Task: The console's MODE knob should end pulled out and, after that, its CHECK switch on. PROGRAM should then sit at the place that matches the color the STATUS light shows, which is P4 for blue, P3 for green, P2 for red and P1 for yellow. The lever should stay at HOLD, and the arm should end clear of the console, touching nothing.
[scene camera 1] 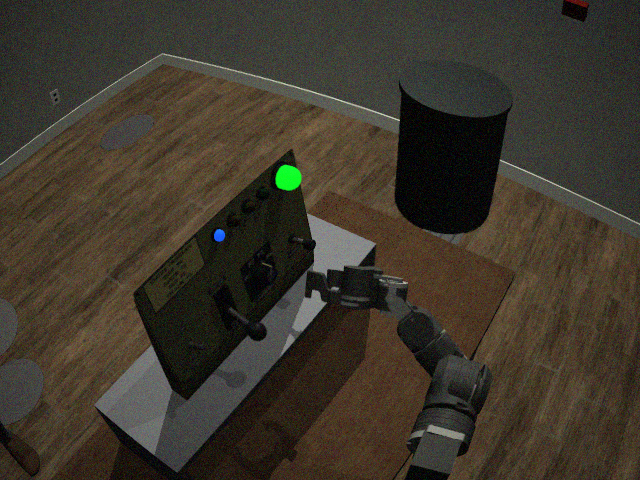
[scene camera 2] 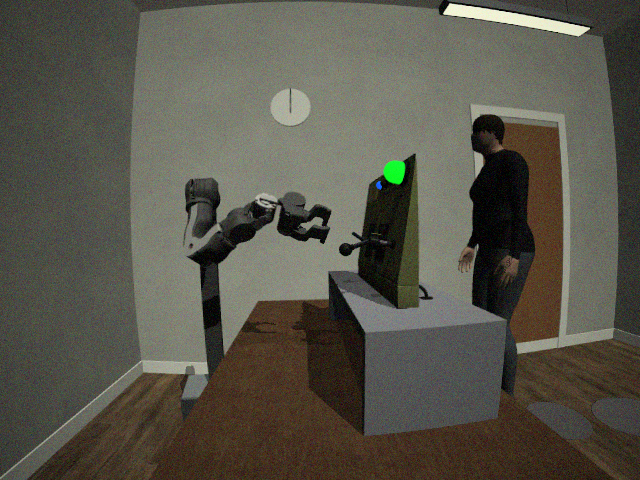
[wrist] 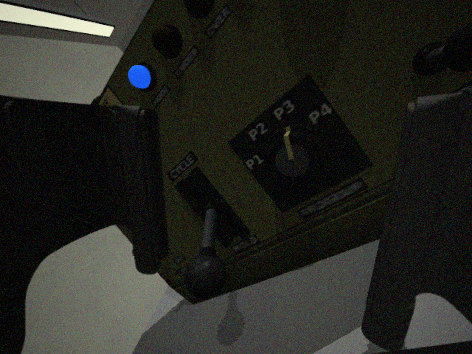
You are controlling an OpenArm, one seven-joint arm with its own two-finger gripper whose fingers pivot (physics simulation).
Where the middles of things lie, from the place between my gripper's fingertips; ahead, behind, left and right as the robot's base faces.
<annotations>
Now: hand 150 mm short of the green console (scene camera 1: 182, 302), 40 mm to the right of it and 10 mm above it.
</annotations>
